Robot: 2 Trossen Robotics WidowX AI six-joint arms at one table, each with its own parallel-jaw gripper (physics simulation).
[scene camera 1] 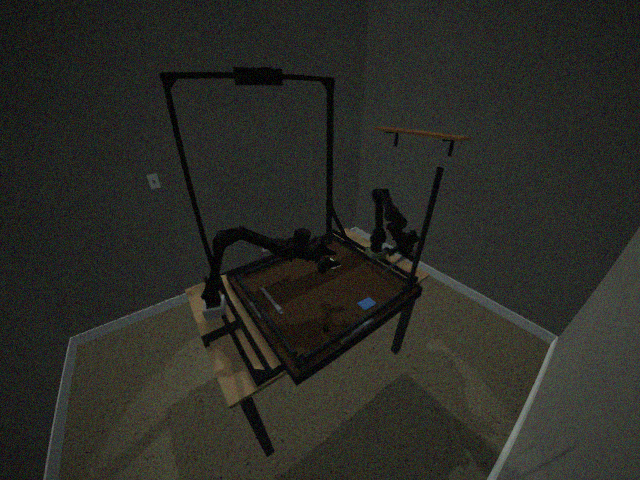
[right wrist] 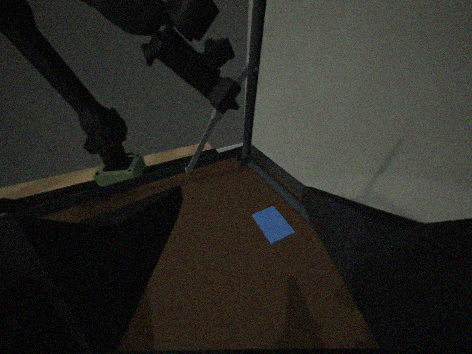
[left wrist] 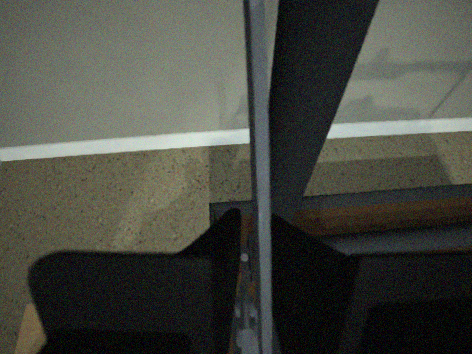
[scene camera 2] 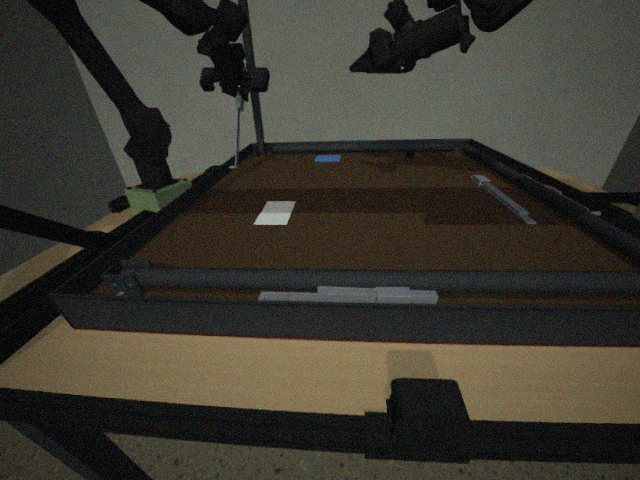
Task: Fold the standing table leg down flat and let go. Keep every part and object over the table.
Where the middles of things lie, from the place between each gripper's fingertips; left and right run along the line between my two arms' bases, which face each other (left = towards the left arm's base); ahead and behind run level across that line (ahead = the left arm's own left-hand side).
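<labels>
Counting from my left hand, the blue card (right wrist: 274, 226) is 17 cm below, 25 cm to the right and 1 cm behind, and the white card (scene camera 2: 274, 212) is 18 cm below, 39 cm behind and 23 cm to the right. Going by their middles, the blue card is the nearest to my left hand of the things named here. As for my right hand, it's 22 cm above the blue card, 12 cm short of it and 10 cm to the right of it. From that same right hand, the white card is 24 cm below, 26 cm behind and 12 cm to the left.
</labels>
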